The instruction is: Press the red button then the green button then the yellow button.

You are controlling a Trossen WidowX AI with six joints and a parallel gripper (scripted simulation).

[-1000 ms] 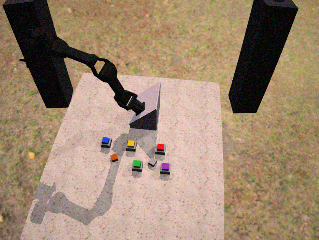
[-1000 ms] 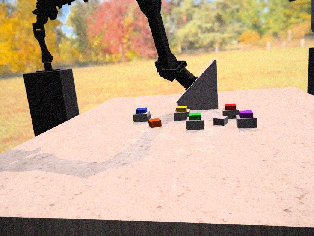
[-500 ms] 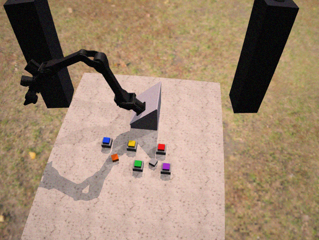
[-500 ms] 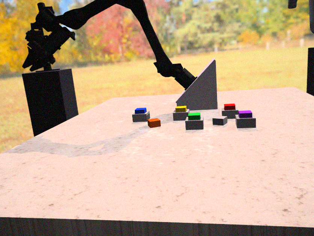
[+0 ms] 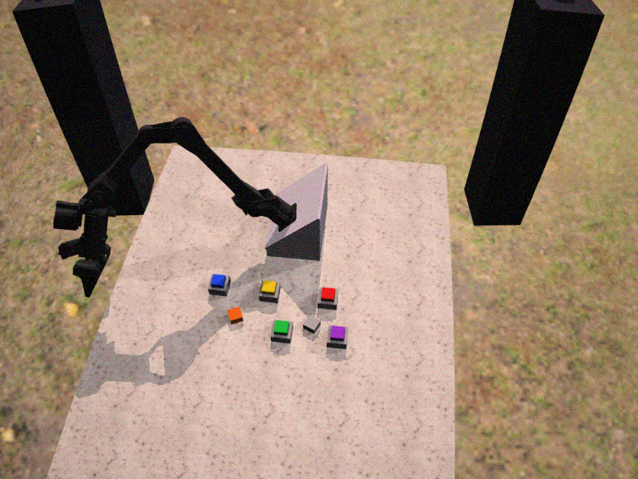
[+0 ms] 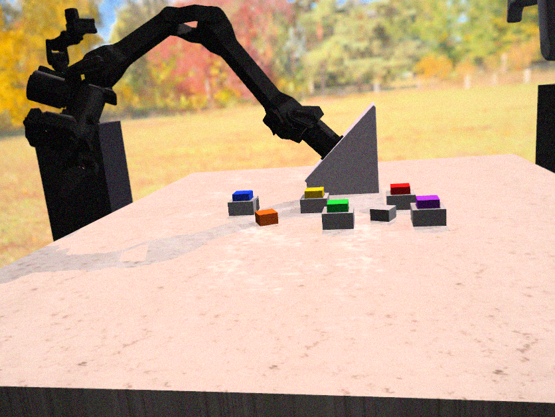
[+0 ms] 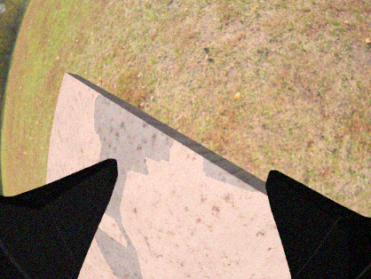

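My gripper tip is 1 cm past the red button, 60 cm to the right of it and 5 cm above it. From my gripper tip the other things lie so: orange block (3 cm ahead, 37 cm to the left, 7 cm below); blue button (6 cm behind, 32 cm to the left, 5 cm below); yellow button (4 cm behind, 45 cm to the left, 5 cm below).
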